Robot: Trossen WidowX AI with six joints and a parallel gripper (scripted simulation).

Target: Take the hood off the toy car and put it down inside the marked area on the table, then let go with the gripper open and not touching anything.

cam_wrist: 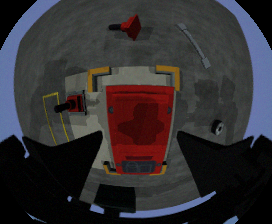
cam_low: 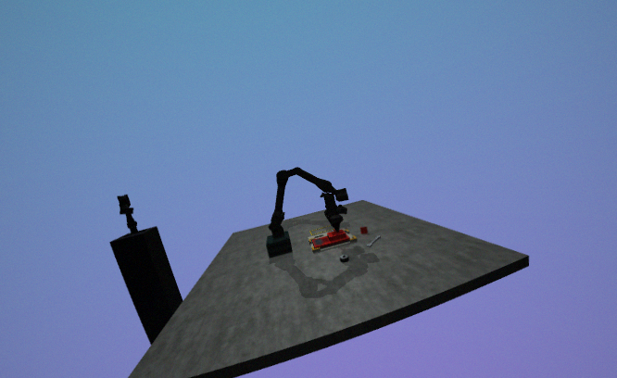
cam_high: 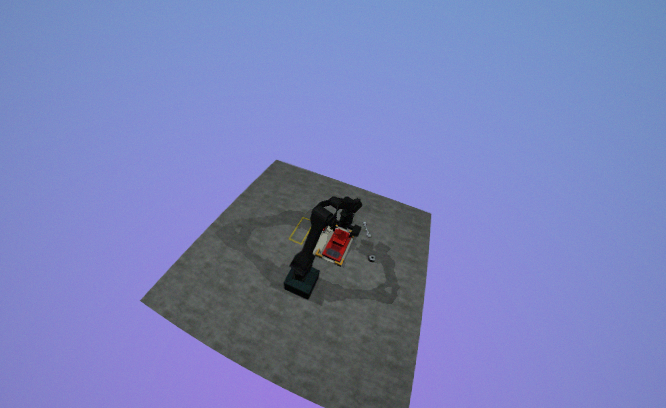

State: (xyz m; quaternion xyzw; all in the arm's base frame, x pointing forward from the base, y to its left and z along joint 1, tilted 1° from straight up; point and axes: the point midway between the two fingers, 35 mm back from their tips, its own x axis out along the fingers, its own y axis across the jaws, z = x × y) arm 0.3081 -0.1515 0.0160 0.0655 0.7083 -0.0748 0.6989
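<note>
The red hood lies 3 cm below my gripper tip. Round my gripper tip: small wheel (20 cm to the right, 7 cm behind, 6 cm below); then silver wrench (15 cm to the right, 13 cm ahead, 7 cm below).
</note>
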